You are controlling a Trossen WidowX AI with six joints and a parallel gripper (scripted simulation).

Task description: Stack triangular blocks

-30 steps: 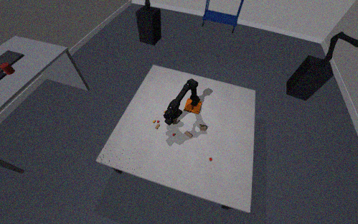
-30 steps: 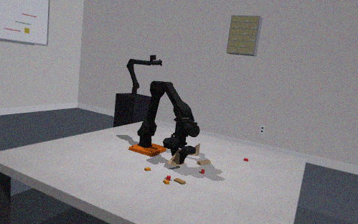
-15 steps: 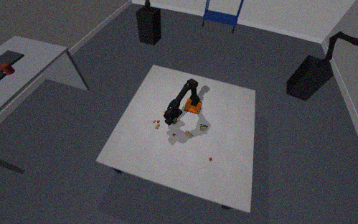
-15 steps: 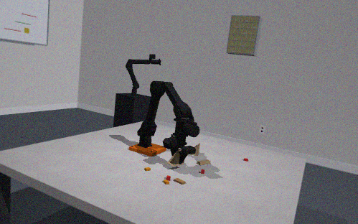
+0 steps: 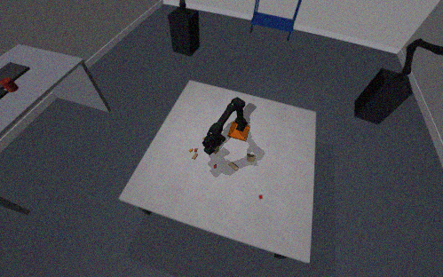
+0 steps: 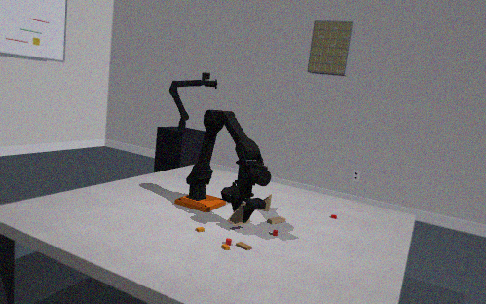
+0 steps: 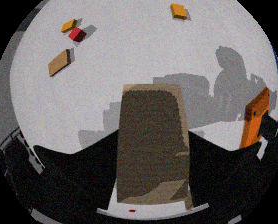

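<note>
My gripper tip is now 1 cm to the right of the tan triangular block and 1 cm below it.
</note>
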